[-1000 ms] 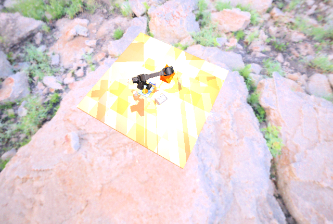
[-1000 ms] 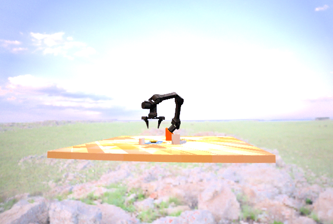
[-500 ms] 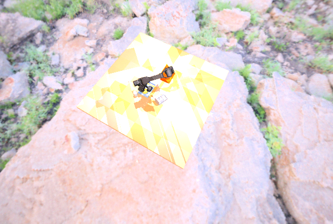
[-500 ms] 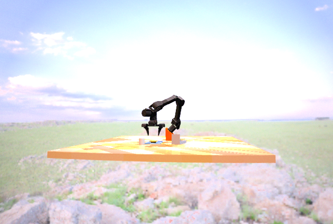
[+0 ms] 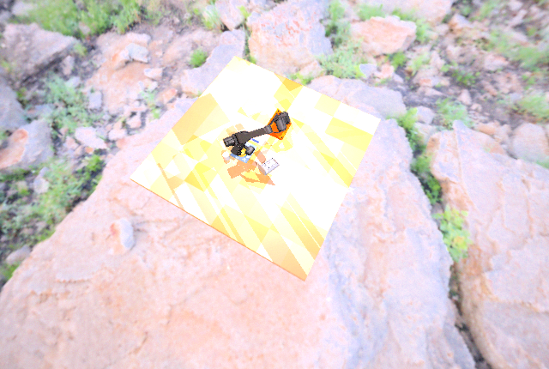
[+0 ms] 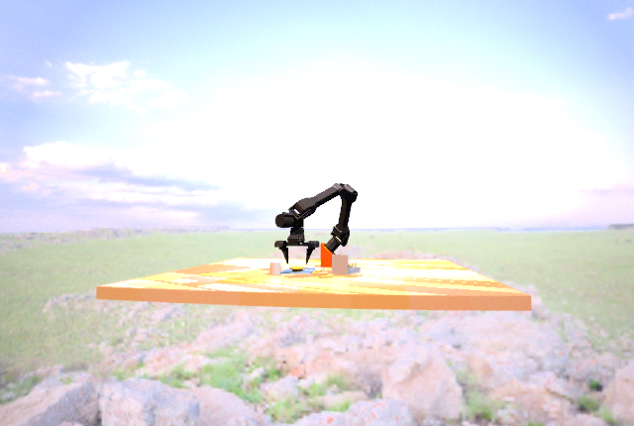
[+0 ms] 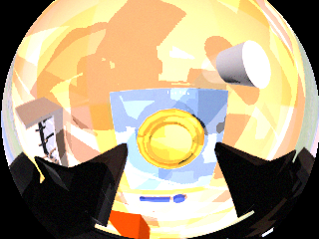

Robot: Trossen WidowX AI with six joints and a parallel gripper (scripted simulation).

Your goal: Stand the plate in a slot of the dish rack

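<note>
The yellow plate lies 20 mm below my gripper tip. The rest, counted from my gripper tip: dish rack (210 mm to the left, 10 mm below); pale cup (80 mm ahead, 80 mm to the right, 10 mm below); light blue mat (30 mm behind, 30 mm below).
</note>
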